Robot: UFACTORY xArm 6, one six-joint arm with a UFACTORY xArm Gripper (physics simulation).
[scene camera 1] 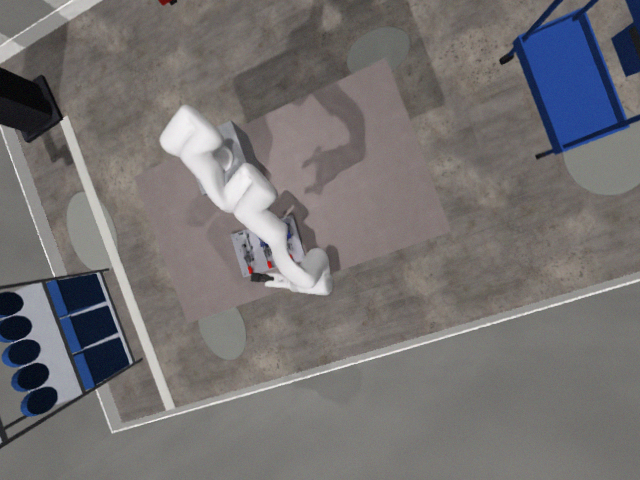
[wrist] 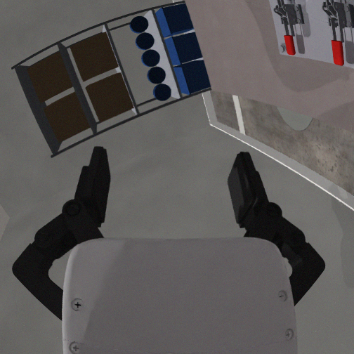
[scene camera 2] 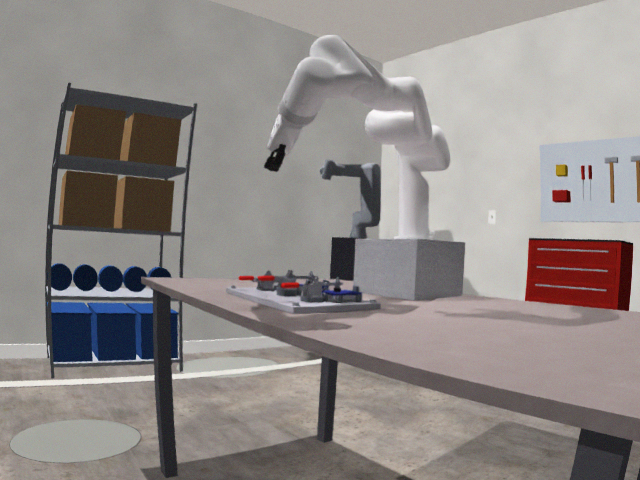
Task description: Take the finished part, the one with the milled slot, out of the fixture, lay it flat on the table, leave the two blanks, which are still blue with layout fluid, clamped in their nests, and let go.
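Places are measured from the arm's base along level axes (x right, y back, z down), in millimetres.
Pixels of known places: gripper, fingertip midpoint: (scene camera 1: 260, 278) (scene camera 2: 275, 152); arm's base at its link origin: (scene camera 1: 220, 159) (scene camera 2: 413, 240).
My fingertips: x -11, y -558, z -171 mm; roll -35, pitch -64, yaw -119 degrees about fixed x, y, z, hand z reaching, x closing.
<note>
Ahead of a thing's pixels: the offset from my fingertips to its top centre. "pt": to the spot under its first point. Level surfaces: height alone.
The fixture plate {dx +41, dy +122, dz +328 mm} (scene camera 1: 257, 258) (scene camera 2: 336, 308) (wrist: 315, 47) is light grey and lies on the table {dz +343 mm} (scene camera 1: 392, 206) (scene camera 2: 491, 351) (wrist: 230, 55). It carries toggle clamps with red handles {pt dx -63, dy +13, dz +290 mm} (scene camera 2: 290, 285) (wrist: 337, 52). Blue pieces show in two nests, one blue piece (scene camera 1: 264, 242) (scene camera 2: 343, 296) in the middle or right nest of each view, partly hidden by clamps and arm. The left nest in scene camera 1 looks grey; its milled slot cannot be made out. My gripper (scene camera 1: 254, 277) (scene camera 2: 273, 166) (wrist: 171, 163) is open and empty, high above the table near the plate's handle side, tilted outward.
The arm's grey pedestal (scene camera 1: 236, 142) (scene camera 2: 387, 268) stands on the table behind the fixture. The arm passes over the plate in scene camera 1. A shelf rack (scene camera 2: 124, 166) and a red tool cabinet (scene camera 2: 573, 279) stand beyond the table. A blue cart (scene camera 1: 573, 87) stands on the floor.
</note>
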